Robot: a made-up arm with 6 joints.
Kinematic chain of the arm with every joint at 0, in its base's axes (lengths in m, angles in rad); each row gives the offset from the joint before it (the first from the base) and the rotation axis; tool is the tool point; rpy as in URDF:
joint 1: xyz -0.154 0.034 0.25 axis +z
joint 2: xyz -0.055 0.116 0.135 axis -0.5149 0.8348 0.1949
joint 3: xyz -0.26 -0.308 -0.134 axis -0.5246 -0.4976 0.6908
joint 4: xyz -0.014 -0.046 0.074 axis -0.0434 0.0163 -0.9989
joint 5: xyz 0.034 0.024 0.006 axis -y
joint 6: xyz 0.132 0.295 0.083 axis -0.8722 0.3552 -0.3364
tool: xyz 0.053 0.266 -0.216 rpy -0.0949 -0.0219 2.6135
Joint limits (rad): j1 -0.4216..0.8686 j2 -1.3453..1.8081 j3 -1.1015..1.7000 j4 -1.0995..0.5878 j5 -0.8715..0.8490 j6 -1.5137..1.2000
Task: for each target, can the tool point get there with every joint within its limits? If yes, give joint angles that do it. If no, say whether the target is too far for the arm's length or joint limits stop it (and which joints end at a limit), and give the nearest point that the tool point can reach.
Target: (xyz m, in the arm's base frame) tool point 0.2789 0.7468 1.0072
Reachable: no: joint limits stop it (at a limit: joint 2, joint 4, joint 5) | nearest point 0.1614 0.5533 0.9323 | short by 0.238 m
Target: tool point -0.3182 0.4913 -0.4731
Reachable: yes | joints 0.0661 -0.9783 1.4591 -0.2974 0.4622 -0.6300
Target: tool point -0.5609 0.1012 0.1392
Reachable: yes | joints 0.7290 -0.0432 0.6222 -0.1023 0.6381 0.4415
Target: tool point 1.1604 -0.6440 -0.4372
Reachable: no: too far | nearest point 0.2946 -0.0281 -0.3824 | short by 1.064 m
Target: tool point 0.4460 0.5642 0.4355
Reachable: no: joint limits stop it (at a limit: joint 2, joint 3) | nearest point 0.3023 0.4373 0.5164 | short by 0.208 m
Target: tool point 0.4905 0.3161 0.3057
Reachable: no: joint limits stop it (at a limit: joint 1, joint 2, joint 3) | nearest point 0.3376 0.2670 0.4017 | short by 0.187 m
